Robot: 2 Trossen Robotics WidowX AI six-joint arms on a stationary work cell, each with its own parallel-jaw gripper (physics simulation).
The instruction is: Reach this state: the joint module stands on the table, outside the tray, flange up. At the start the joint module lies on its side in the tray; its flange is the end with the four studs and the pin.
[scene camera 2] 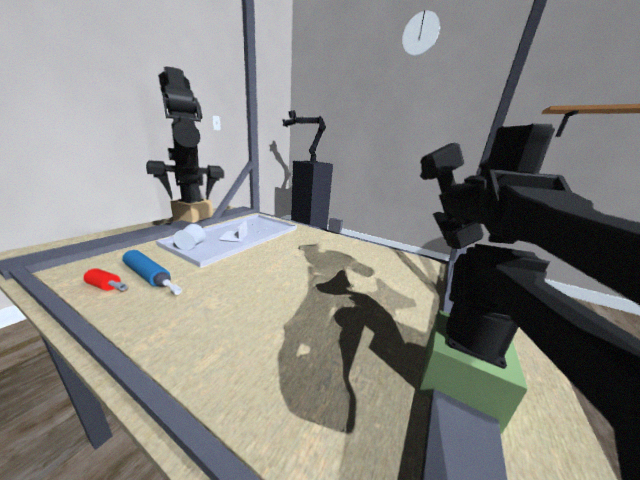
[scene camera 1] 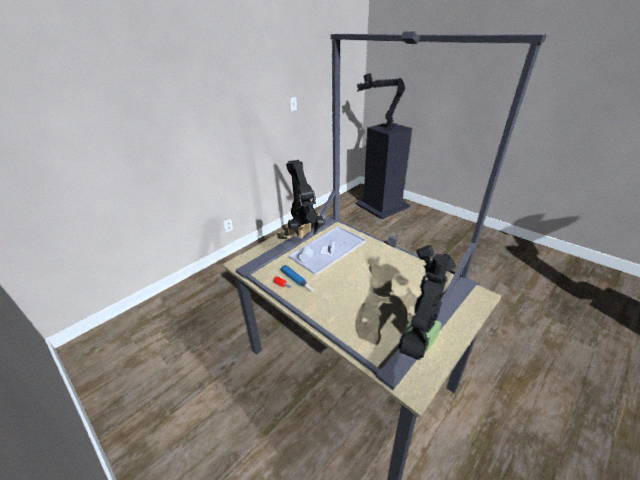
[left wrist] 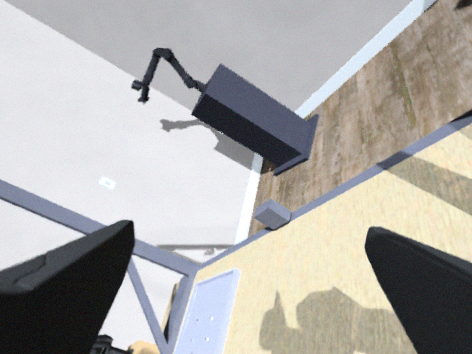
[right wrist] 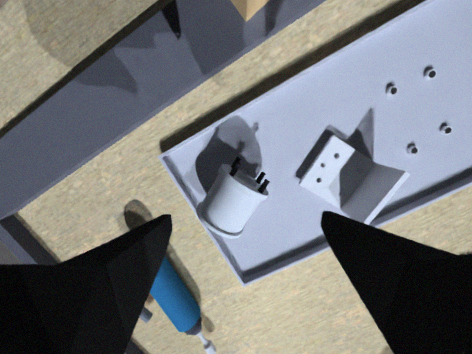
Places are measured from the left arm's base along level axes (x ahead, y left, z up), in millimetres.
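Pixels of known places: left gripper, fingertip midpoint: (scene camera 2: pixel 428 194) (scene camera 1: pixel 429 255) (left wrist: pixel 252 234); right gripper, fingertip midpoint: (scene camera 2: pixel 190 199) (scene camera 1: pixel 306 235) (right wrist: pixel 247 219); left arm's base at its link origin: (scene camera 2: pixel 474 341); right arm's base at its link origin: (scene camera 2: pixel 191 200).
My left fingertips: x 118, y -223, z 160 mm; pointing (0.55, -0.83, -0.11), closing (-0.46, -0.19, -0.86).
Observation:
Ahead of a thing's pixels: the offset from my left fingertips to its top centre. "*": to the spot under its first point.
The white cylindrical joint module @(624 mm ahead, 151 mm left, 177 mm down) (scene camera 1: pixel 305 254) (scene camera 2: pixel 189 236) (right wrist: pixel 232 202) lies on its side in the tray @(589 mm ahead, 6 mm left, 228 mm down) (scene camera 1: pixel 347 238) (scene camera 2: pixel 204 255) (right wrist: pixel 280 245). In the right wrist view its flange, with dark studs, faces the upper right; its rimmed plain end is by the tray's short wall. My right gripper (scene camera 1: pixel 306 227) (scene camera 2: pixel 189 196) (right wrist: pixel 247 219) is open and empty, pointing down. In the right wrist view the module shows just beyond the gap between its fingertips, nearer the left one. My left gripper (scene camera 1: pixel 436 255) (scene camera 2: pixel 432 193) (left wrist: pixel 252 234) is open and empty, raised at the opposite side of the table.
A white angled bracket (scene camera 2: pixel 236 234) (right wrist: pixel 327 167) and several small pegs are in the tray. A blue screwdriver @(* 547 mm ahead, 326 mm left, 207 mm down) (scene camera 1: pixel 293 275) (scene camera 2: pixel 146 267) (right wrist: pixel 176 297) and a red-handled tool @(563 mm ahead, 386 mm left, 210 mm down) (scene camera 1: pixel 279 281) (scene camera 2: pixel 101 279) lie on the table near the tray's left end. Dark frame rails border the table.

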